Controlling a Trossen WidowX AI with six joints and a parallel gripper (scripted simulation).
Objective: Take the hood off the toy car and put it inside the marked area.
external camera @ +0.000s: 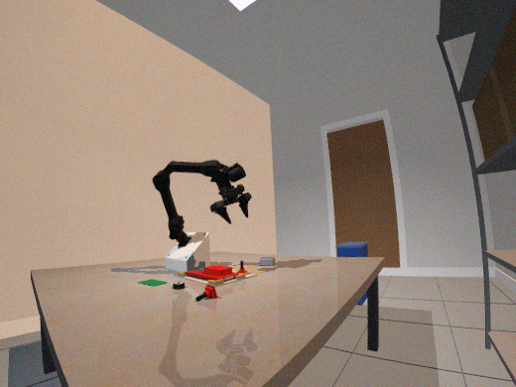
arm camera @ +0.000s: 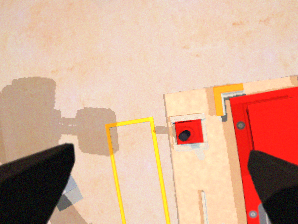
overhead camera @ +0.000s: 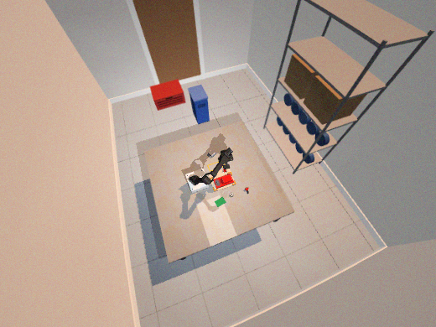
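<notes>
The red hood lies 190 mm below my gripper tip, 100 mm to the right of it and 40 mm behind it. The rest, counted from my gripper tip: green patch: 290 mm to the right, 230 mm below, 210 mm behind; then black wheel: 270 mm to the right, 220 mm below, 60 mm behind; then black axle peg: 200 mm below, 20 mm to the left, 10 mm behind.
</notes>
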